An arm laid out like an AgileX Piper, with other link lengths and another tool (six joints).
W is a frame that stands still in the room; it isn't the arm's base.
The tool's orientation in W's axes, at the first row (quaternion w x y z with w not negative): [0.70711 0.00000 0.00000 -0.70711]
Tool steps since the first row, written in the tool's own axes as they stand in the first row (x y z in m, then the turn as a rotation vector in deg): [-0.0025 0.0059 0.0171 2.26 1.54 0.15]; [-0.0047 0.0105 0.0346 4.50 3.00 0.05]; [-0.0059 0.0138 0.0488 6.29 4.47 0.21]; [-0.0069 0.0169 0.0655 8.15 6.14 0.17]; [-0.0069 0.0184 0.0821 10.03 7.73 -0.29]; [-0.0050 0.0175 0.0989 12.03 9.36 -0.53]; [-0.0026 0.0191 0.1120 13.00 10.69 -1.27]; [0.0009 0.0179 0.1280 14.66 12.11 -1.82]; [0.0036 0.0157 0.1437 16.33 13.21 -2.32]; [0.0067 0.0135 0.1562 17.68 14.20 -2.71]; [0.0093 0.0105 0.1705 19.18 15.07 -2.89]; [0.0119 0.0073 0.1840 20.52 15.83 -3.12]
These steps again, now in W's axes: [0.0059 0.0025 0.0171 1.54 -2.26 0.15]; [0.0105 0.0047 0.0346 3.00 -4.50 0.05]; [0.0138 0.0059 0.0488 4.47 -6.29 0.21]; [0.0169 0.0069 0.0655 6.14 -8.15 0.17]; [0.0184 0.0069 0.0821 7.73 -10.03 -0.29]; [0.0175 0.0050 0.0989 9.36 -12.03 -0.53]; [0.0191 0.0026 0.1120 10.69 -13.00 -1.27]; [0.0179 -0.0009 0.1280 12.11 -14.66 -1.82]; [0.0157 -0.0036 0.1437 13.21 -16.33 -2.32]; [0.0135 -0.0067 0.1562 14.20 -17.68 -2.71]; [0.0105 -0.0093 0.1705 15.07 -19.18 -2.89]; [0.0073 -0.0119 0.1840 15.83 -20.52 -3.12]
